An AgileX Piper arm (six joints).
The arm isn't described. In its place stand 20 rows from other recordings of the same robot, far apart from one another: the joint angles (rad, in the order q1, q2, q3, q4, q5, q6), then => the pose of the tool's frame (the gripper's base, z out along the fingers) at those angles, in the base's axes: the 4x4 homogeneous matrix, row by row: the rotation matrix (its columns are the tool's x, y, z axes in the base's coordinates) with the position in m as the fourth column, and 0 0 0 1 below.
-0.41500 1.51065 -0.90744 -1.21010 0.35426 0.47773 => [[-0.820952, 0.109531, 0.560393, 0.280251], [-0.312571, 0.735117, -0.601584, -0.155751], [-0.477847, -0.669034, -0.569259, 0.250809], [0, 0, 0, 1]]
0.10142 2.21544 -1.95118 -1.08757 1.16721 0.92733 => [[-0.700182, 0.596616, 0.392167, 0.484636], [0.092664, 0.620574, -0.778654, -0.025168], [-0.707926, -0.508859, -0.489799, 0.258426], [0, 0, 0, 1]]
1.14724 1.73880 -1.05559 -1.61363 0.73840 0.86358 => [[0.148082, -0.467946, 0.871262, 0.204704], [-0.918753, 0.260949, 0.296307, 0.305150], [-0.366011, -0.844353, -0.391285, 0.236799], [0, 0, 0, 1]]
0.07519 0.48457 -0.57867 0.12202 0.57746 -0.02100 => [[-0.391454, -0.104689, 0.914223, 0.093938], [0.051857, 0.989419, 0.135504, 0.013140], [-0.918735, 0.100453, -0.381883, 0.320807], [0, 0, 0, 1]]
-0.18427 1.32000 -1.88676 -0.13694 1.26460 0.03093 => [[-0.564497, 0.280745, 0.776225, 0.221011], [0.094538, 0.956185, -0.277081, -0.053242], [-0.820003, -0.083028, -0.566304, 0.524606], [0, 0, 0, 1]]
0.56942 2.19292 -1.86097 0.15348 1.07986 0.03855 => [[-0.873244, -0.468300, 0.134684, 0.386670], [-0.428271, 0.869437, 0.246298, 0.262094], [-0.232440, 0.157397, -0.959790, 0.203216], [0, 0, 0, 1]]
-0.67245 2.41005 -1.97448 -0.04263 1.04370 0.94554 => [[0.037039, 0.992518, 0.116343, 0.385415], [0.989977, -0.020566, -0.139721, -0.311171], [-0.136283, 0.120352, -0.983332, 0.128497], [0, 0, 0, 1]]
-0.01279 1.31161 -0.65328 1.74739 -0.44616 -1.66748 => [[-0.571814, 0.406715, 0.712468, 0.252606], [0.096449, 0.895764, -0.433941, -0.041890], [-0.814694, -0.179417, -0.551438, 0.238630], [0, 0, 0, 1]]
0.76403 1.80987 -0.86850 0.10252 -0.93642 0.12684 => [[-0.061107, -0.629815, 0.774338, 0.276736], [0.199054, 0.752515, 0.627773, 0.254766], [-0.978082, 0.192496, 0.079383, 0.220818], [0, 0, 0, 1]]
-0.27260 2.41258 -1.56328 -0.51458 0.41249 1.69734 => [[0.025342, 0.935252, 0.353073, 0.449061], [0.948651, 0.088900, -0.303577, -0.144182], [-0.315309, 0.342636, -0.884975, 0.044559], [0, 0, 0, 1]]
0.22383 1.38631 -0.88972 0.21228 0.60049 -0.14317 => [[-0.828979, -0.256111, 0.497193, 0.264570], [-0.155305, 0.959440, 0.235278, 0.071339], [-0.537284, 0.117824, -0.835131, 0.252054], [0, 0, 0, 1]]
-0.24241 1.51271 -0.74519 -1.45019 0.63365 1.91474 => [[-0.308129, 0.851857, 0.423552, 0.262704], [0.470764, 0.523414, -0.710225, -0.120059], [-0.826703, -0.019448, -0.562302, 0.215356], [0, 0, 0, 1]]
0.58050 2.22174 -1.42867 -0.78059 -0.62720 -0.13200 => [[0.472192, -0.715450, 0.514943, 0.387132], [-0.477588, 0.283362, 0.831634, 0.298857], [-0.740908, -0.638621, -0.207890, 0.159408], [0, 0, 0, 1]]
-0.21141 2.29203 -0.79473 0.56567 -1.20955 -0.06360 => [[-0.145813, 0.686569, 0.712293, 0.335942], [0.169775, 0.726673, -0.665675, -0.118764], [-0.974636, 0.023865, -0.222521, 0.045332], [0, 0, 0, 1]]
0.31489 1.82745 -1.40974 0.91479 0.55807 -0.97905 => [[-0.517004, -0.669564, 0.533283, 0.384506], [-0.306473, 0.726500, 0.615039, 0.165406], [-0.799238, 0.154541, -0.580806, 0.272916], [0, 0, 0, 1]]
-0.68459 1.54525 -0.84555 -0.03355 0.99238 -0.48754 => [[-0.983210, 0.177107, -0.043947, 0.189048], [0.177295, 0.984158, -0.000383, -0.157616], [0.043183, -0.008168, -0.999034, 0.189213], [0, 0, 0, 1]]
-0.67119 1.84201 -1.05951 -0.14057 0.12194 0.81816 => [[-0.047972, 0.849243, 0.525818, 0.298033], [0.839584, 0.319464, -0.439365, -0.238676], [-0.541107, 0.420391, -0.728336, 0.174702], [0, 0, 0, 1]]
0.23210 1.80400 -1.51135 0.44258 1.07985 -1.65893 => [[0.207842, -0.956637, 0.204078, 0.361906], [-0.894081, -0.101169, 0.436330, 0.120856], [-0.396763, -0.273150, -0.876338, 0.279454], [0, 0, 0, 1]]
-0.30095 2.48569 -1.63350 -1.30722 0.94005 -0.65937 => [[-0.309609, -0.950181, 0.036032, 0.426815], [-0.542228, 0.145298, -0.827573, -0.206765], [0.781109, -0.275762, -0.560201, 0.055856], [0, 0, 0, 1]]
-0.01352 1.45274 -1.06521 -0.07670 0.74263 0.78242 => [[-0.619191, 0.602561, 0.503510, 0.296912], [0.671324, 0.738842, -0.058628, -0.008730], [-0.407342, 0.301716, -0.861998, 0.276363], [0, 0, 0, 1]]
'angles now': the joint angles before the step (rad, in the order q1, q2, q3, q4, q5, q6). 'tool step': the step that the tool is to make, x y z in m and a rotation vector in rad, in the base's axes. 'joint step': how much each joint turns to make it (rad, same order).
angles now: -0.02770 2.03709 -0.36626 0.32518 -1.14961 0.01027
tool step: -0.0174 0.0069 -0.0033 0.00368 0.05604 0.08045
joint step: 0.00029 -0.01122 0.06908 -0.07986 -0.00199 -0.00075
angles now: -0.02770 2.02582 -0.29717 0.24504 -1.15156 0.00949
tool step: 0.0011 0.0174 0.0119 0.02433 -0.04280 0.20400
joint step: 0.00012 -0.05558 0.01611 -0.21172 -0.00066 0.01676
